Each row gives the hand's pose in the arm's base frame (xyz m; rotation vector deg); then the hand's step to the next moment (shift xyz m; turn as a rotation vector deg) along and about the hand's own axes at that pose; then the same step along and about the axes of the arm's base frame.
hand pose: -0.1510 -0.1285 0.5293 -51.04 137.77 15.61
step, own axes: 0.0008 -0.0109 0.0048 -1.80 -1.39 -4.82
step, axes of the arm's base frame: 0.0087 -0.0069 -0.0044 -0.04 -1.85 5.00
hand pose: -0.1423 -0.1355 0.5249 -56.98 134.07 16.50
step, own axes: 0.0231 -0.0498 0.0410 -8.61 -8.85 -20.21
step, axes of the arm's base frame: 0.0400 -0.0320 -0.0455 2.57 -9.25 21.65
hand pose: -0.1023 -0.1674 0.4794 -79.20 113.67 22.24
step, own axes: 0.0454 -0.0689 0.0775 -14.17 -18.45 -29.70
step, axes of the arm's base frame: 0.0812 -0.0136 -0.0777 9.05 -14.65 33.57
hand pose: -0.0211 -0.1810 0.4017 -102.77 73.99 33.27
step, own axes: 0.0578 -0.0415 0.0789 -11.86 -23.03 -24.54
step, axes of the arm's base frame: 0.0671 0.0395 -0.0723 14.63 -11.04 30.62
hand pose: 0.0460 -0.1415 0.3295 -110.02 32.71 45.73
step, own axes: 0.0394 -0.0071 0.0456 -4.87 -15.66 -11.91
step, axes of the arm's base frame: 0.0182 0.0417 -0.0402 10.73 -3.42 16.85
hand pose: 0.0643 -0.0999 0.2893 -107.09 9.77 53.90
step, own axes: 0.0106 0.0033 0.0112 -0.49 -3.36 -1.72
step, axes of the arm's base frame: -0.0003 0.0105 -0.0117 2.24 0.11 3.08
